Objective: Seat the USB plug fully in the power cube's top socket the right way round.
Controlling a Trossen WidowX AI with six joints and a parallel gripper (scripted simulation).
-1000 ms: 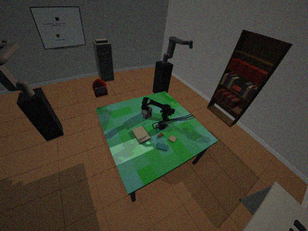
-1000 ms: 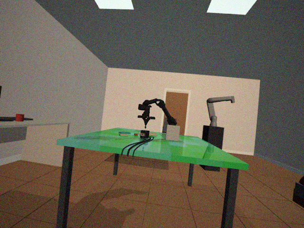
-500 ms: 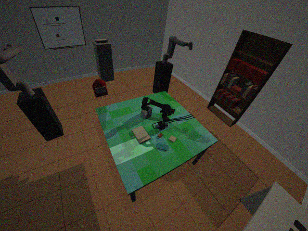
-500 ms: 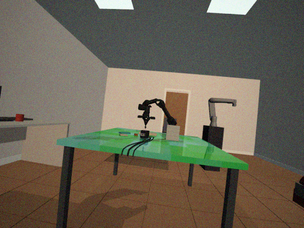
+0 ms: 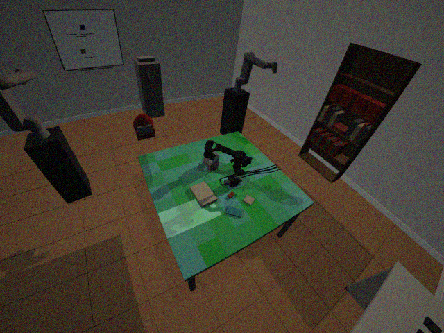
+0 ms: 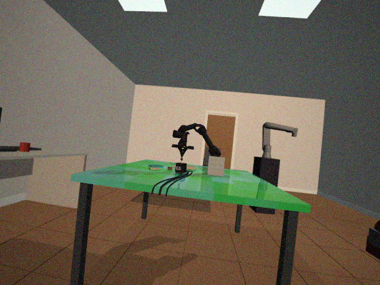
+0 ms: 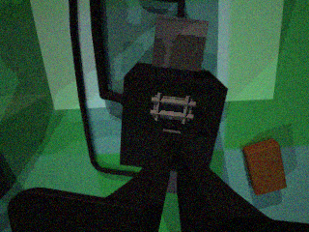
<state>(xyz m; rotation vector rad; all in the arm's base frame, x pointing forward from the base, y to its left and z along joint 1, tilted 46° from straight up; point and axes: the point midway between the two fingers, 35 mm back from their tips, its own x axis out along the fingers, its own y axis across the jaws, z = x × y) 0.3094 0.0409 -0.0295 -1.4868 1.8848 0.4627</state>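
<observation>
Right now my gripper tip is 6 cm above the socket and 1 cm to the right of it. The rest, counted from my gripper tip: small block (12 cm below, 11 cm to the right, 10 cm ahead).
</observation>
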